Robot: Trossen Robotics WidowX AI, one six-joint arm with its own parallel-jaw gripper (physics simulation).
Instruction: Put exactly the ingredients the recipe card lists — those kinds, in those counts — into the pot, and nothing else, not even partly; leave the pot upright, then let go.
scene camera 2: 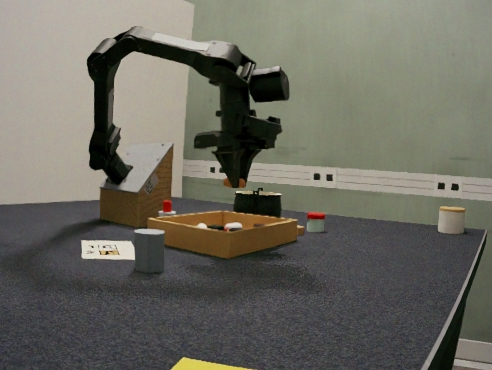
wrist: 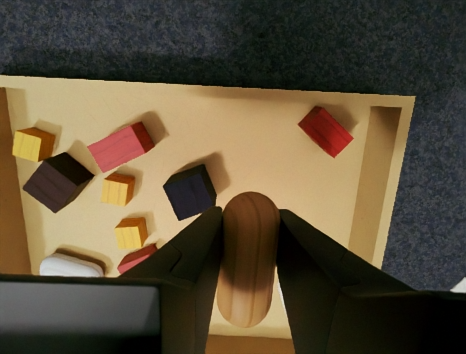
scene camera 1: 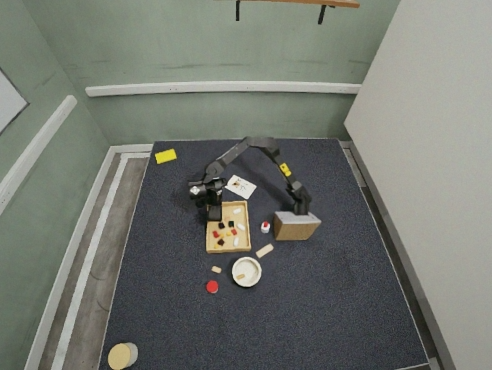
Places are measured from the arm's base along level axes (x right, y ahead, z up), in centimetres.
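Where they show: gripper, between the fingertips: (scene camera 2: 239,187) (wrist: 248,219) (scene camera 1: 215,210); arm's base, origin of its link: (scene camera 2: 119,174) (scene camera 1: 301,213).
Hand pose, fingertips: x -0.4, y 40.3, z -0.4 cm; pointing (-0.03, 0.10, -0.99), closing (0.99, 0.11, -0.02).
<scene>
Things, the pixels of their top centre, and the offset from my fingertips.
- orange-brown rounded wooden piece, centre of its top: (wrist: 248,277) (scene camera 2: 234,177) dx +0.1, dy -1.1, dz +1.9 cm
- tray, centre of its top: (wrist: 177,254) (scene camera 2: 225,219) (scene camera 1: 227,223) dx -3.1, dy -5.9, dz -7.0 cm
- dark brown block, centre of its top: (wrist: 49,187) dx -11.7, dy -3.5, dz -8.3 cm
- blue-black block, centre of its top: (wrist: 188,197) dx -3.0, dy -2.7, dz -8.3 cm
- white rounded piece, centre of its top: (wrist: 65,280) dx -10.8, dy -10.4, dz -8.9 cm
- pot, centre of its top: (scene camera 2: 258,189) (scene camera 1: 246,270) dx -25.7, dy -15.9, dz -2.0 cm
- recipe card, centre of its top: (scene camera 2: 108,249) (scene camera 1: 240,186) dx +22.4, dy -10.7, dz -11.3 cm
- red-capped bottle, centre of its top: (scene camera 2: 167,201) (scene camera 1: 266,224) dx -3.0, dy -24.3, dz -5.1 cm
- tan block, centre of its top: (scene camera 1: 264,250) dx -14.3, dy -24.1, dz -9.8 cm
- red-lidded jar, centre of its top: (scene camera 2: 316,213) (scene camera 1: 212,286) dx -31.7, dy -1.9, dz -7.2 cm
- grey cylinder, centre of its top: (scene camera 2: 149,231) dx +24.1, dy +3.9, dz -5.7 cm
- yellow block, centre of its top: (scene camera 1: 165,155) dx +42.9, dy +38.3, dz -10.8 cm
- large jar, centre of its top: (scene camera 2: 452,207) (scene camera 1: 119,356) dx -58.6, dy +28.3, dz -4.7 cm
My gripper (scene camera 2: 234,183) (wrist: 248,219) is shut on an orange-brown rounded wooden piece (wrist: 248,270) and holds it above the tray (scene camera 1: 228,250) (scene camera 2: 195,237) (wrist: 240,100). In the wrist view the tray holds red blocks (wrist: 326,132) (wrist: 120,147), small yellow cubes (wrist: 118,190) (wrist: 131,233), a dark brown block (wrist: 57,182), a blue-black block (wrist: 190,192) and a white rounded piece (wrist: 70,265). The pot (scene camera 1: 251,268) (scene camera 2: 258,204) stands upright, with a small tan piece (scene camera 1: 241,276) inside. The recipe card (scene camera 1: 247,191) (scene camera 2: 91,252) lies flat; its print is too small to read.
A red-capped bottle (scene camera 1: 265,228) and tan block (scene camera 1: 265,250) lie between tray, pot and robot base (scene camera 1: 295,228). A small tan piece (scene camera 1: 216,269) and red-lidded jar (scene camera 1: 212,286) (scene camera 2: 316,223) are beside the pot. A grey cylinder (scene camera 2: 149,251), yellow block (scene camera 1: 166,156) and large jar (scene camera 1: 120,356) (scene camera 2: 451,220) stand farther out.
</scene>
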